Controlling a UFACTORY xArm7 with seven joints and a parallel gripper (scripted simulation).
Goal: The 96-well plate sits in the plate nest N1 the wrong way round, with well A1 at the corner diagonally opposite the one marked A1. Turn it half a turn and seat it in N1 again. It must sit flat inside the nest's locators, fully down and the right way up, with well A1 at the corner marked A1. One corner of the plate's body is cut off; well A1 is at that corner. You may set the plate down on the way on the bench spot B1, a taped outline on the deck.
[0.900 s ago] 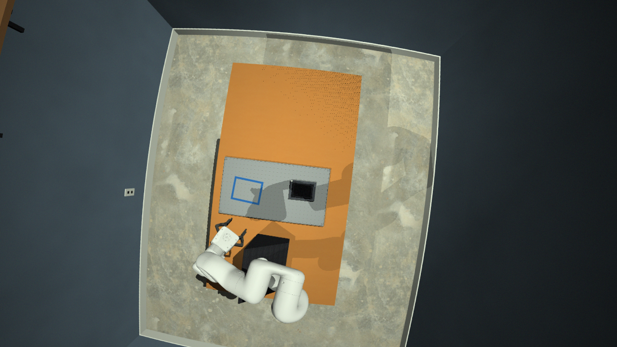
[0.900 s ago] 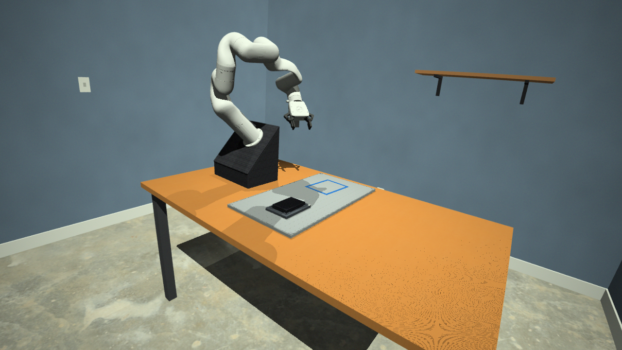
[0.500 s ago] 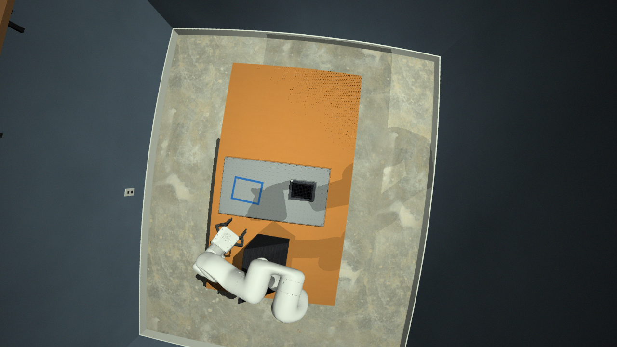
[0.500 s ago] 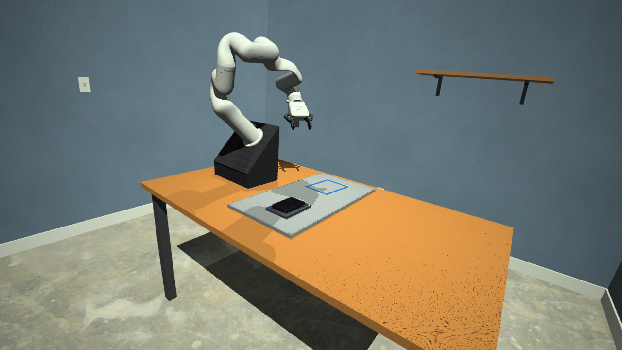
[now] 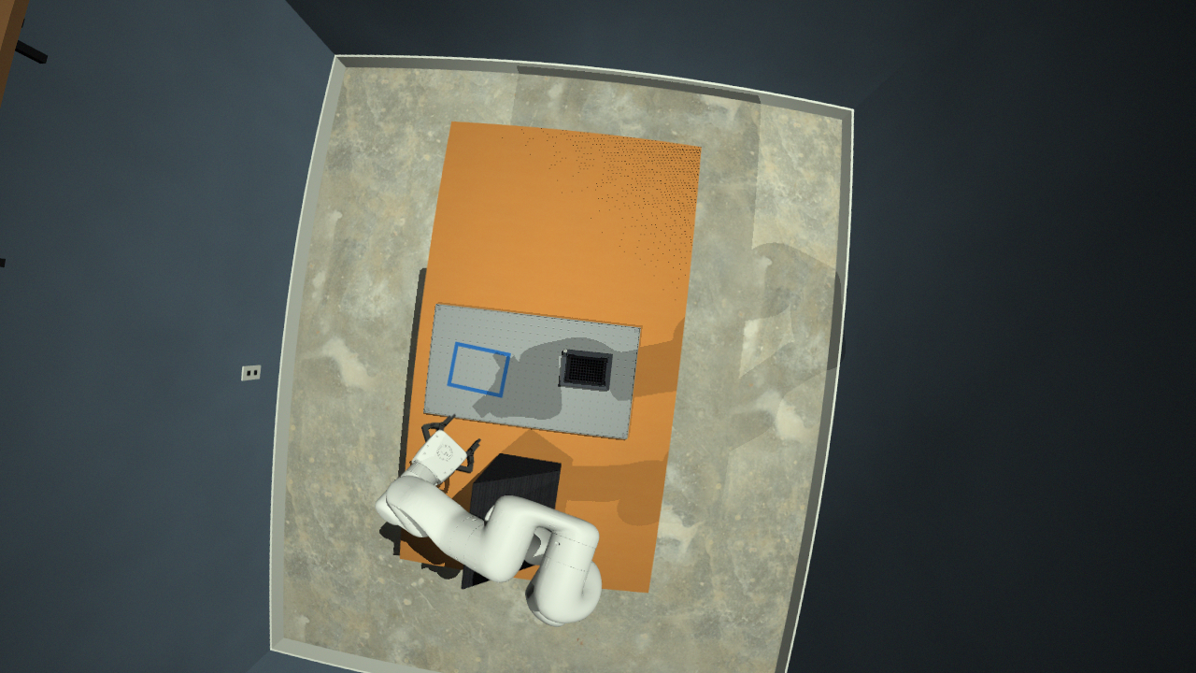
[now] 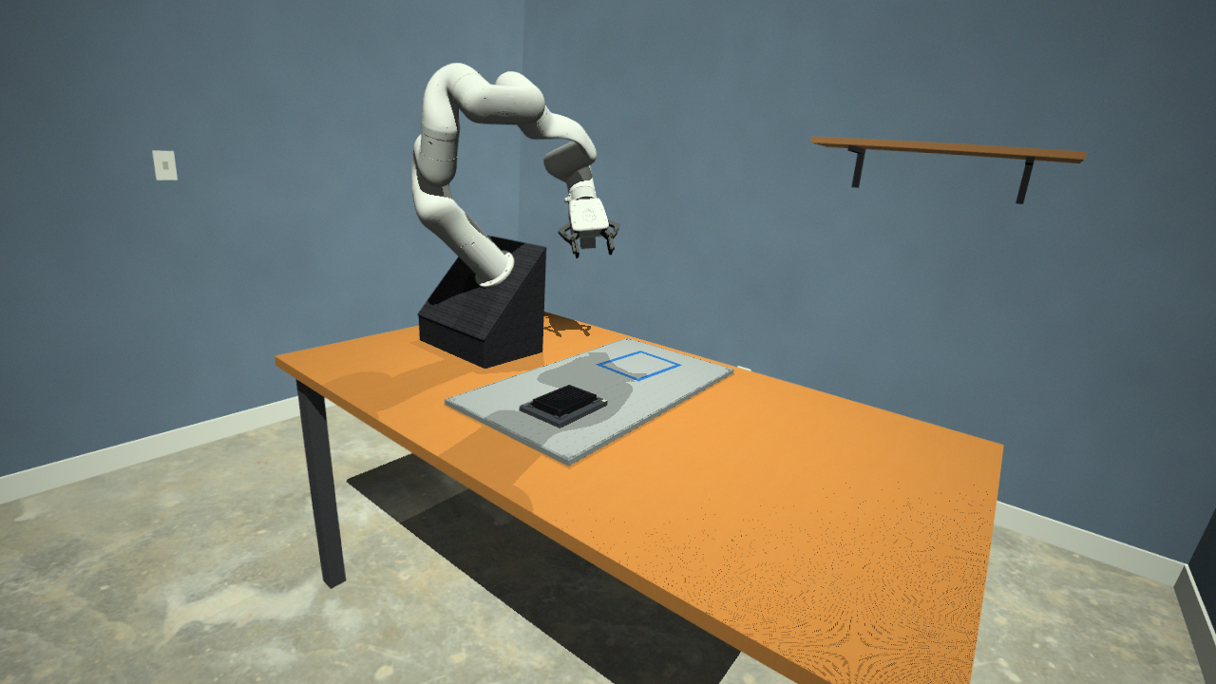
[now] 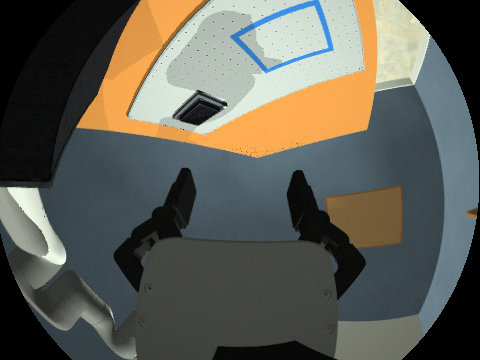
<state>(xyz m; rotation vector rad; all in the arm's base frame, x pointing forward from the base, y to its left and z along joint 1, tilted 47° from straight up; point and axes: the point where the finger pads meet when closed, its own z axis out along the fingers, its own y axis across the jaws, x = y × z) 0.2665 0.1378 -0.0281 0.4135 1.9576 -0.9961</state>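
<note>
My hand is 190 mm short of the black 96-well plate, 290 mm to the left of it and 280 mm above it. Also, from my hand: dark plate nest N1: 190 mm ahead, 290 mm to the right, 300 mm below; then white A1 mark: 240 mm ahead, 220 mm to the right, 290 mm below.
</note>
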